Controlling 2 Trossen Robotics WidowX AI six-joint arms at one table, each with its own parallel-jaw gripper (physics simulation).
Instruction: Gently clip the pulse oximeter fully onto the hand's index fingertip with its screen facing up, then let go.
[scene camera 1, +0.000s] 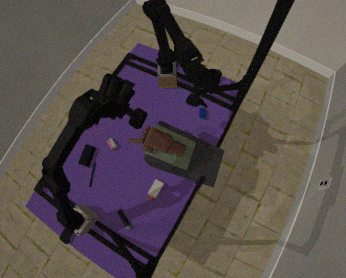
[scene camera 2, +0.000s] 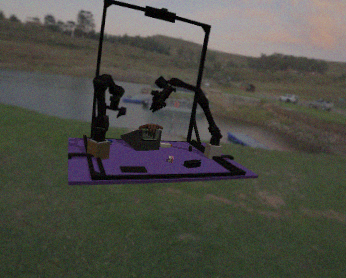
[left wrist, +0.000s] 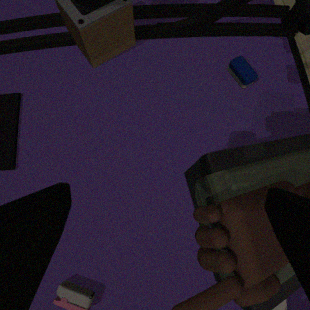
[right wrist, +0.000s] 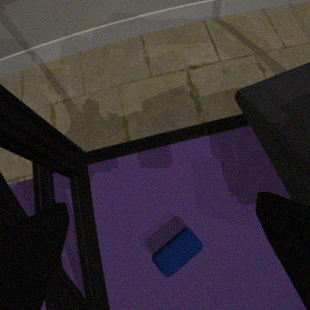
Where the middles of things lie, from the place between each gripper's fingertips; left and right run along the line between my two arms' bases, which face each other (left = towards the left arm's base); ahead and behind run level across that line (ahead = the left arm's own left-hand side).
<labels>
Now: the blue pulse oximeter (right wrist: 178, 250) 4 cm ahead of my right hand, 1 cm to the right of it and 19 cm below it. Also, from my right hand: grey-green block (scene camera 1: 183, 162) 8 cm ahead, 25 cm to the left, 8 cm below.
I see the grey-green block 16 cm behind my left hand, 4 cm to the left of it and 18 cm below it. From my left hand the other things lie so: blue pulse oximeter (20 cm behind, 23 cm to the right, 29 cm below).
</labels>
